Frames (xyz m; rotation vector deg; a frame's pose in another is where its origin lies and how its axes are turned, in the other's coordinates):
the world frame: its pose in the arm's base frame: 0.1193 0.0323 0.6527 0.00 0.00 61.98
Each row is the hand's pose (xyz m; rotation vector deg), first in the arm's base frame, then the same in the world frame.
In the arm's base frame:
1: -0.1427 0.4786 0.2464 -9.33 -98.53 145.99
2: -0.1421 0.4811 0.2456 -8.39 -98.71 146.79
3: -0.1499 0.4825 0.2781 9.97 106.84 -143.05
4: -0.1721 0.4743 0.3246 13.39 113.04 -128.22
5: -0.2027 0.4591 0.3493 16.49 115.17 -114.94
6: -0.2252 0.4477 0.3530 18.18 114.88 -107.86
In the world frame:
1: 0.2709 0.4410 -0.4063 -47.08 -63.86 98.03
2: 0.2734 0.4416 -0.4071 -46.43 -64.26 98.85
3: 0.2710 0.4491 -0.3746 -51.44 -69.97 100.02
4: 0.2533 0.4649 -0.3281 -61.03 -78.83 102.04
5: 0.2255 0.4848 -0.3034 -69.85 -85.84 105.30
6: 0.2049 0.4993 -0.2997 -74.75 -89.14 107.90

